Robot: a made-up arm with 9 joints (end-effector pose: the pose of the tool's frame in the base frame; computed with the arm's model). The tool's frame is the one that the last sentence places.
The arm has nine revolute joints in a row. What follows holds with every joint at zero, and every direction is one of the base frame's. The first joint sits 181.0 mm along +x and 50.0 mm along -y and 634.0 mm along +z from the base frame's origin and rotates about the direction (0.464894, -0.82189, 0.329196), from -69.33 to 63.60 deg. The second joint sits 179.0 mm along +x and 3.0 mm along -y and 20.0 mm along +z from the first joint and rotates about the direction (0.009, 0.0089, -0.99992), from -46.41 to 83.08 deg. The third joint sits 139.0 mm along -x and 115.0 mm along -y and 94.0 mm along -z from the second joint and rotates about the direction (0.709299, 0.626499, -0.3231), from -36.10 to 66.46 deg. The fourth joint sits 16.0 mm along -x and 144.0 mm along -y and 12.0 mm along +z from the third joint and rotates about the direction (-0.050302, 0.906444, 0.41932), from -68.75 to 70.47 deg. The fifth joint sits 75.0 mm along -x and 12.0 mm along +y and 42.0 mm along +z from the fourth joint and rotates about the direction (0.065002, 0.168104, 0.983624), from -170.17 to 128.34 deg. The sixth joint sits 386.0 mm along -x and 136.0 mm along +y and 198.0 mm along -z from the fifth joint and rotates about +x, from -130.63 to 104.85 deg. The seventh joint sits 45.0 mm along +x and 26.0 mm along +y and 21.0 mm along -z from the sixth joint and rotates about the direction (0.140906, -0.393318, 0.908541), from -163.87 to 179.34 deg. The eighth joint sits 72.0 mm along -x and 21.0 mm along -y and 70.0 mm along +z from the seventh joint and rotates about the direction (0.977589, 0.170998, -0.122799), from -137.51 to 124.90 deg. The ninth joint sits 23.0 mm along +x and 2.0 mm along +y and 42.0 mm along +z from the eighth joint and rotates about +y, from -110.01 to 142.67 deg. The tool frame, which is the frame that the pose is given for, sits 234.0 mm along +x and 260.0 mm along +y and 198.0 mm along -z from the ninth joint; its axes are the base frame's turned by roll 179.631, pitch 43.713 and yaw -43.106 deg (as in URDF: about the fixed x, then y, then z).
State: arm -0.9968 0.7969 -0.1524 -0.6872 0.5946 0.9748 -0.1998 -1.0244 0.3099
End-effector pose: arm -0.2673 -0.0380 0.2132 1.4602 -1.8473 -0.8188
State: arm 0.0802 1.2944 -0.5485 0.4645 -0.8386 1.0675 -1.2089 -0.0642 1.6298
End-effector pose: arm 0.5344 0.2870 0.4745 0.3206 0.1854 1.0554
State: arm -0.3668 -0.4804 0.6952 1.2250 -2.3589 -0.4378 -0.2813 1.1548 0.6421
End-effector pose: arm 0.0117 -0.3594 0.1112 -0.7021 2.8559 0.9378
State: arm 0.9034 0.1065 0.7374 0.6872 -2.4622 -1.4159 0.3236 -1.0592 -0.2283
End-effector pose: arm 0.1627 -0.0127 0.1783 0.8186 -0.6121 -1.2012
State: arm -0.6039 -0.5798 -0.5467 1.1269 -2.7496 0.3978 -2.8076 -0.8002 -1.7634
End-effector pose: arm 0.0812 -0.8243 0.4261 -0.2849 -2.8086 0.3994
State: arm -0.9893 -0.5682 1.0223 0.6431 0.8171 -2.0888 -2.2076 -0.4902 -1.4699
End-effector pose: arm 0.3926 -0.5106 0.7637 1.9682 -0.2668 0.3478
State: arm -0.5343 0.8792 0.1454 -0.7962 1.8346 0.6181 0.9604 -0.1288 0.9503
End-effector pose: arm -0.6621 0.0762 0.4389 1.9412 0.3554 -1.7856
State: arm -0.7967 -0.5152 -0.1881 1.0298 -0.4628 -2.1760 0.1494 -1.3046 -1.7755
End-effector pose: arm -0.0600 -0.7413 1.0835 -0.4701 2.4981 -0.7106
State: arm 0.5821 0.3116 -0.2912 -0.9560 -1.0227 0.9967 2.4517 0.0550 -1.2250
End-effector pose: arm 0.6251 0.3527 0.3176 -0.1595 1.0808 2.2101
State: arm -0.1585 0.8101 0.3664 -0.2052 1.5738 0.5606 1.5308 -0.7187 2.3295
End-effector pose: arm -0.5597 0.0348 0.1078 2.0311 -0.0029 -1.3241
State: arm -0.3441 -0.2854 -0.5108 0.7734 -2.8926 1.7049 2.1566 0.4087 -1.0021
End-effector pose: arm 0.3238 -0.3212 0.0199 1.2867 1.7223 1.4297
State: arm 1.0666 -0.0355 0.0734 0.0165 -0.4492 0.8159 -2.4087 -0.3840 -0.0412
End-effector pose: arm 0.2071 0.3132 0.1301 -0.6626 1.1481 2.4693
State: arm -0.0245 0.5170 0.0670 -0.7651 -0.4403 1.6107 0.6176 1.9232 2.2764
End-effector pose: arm 0.0877 0.1025 -0.1461 1.7669 1.1629 -0.2128
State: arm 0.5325 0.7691 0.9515 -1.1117 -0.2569 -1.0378 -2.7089 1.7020 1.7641
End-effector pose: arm 0.1897 -0.0944 0.6481 0.4693 1.0114 -1.1925
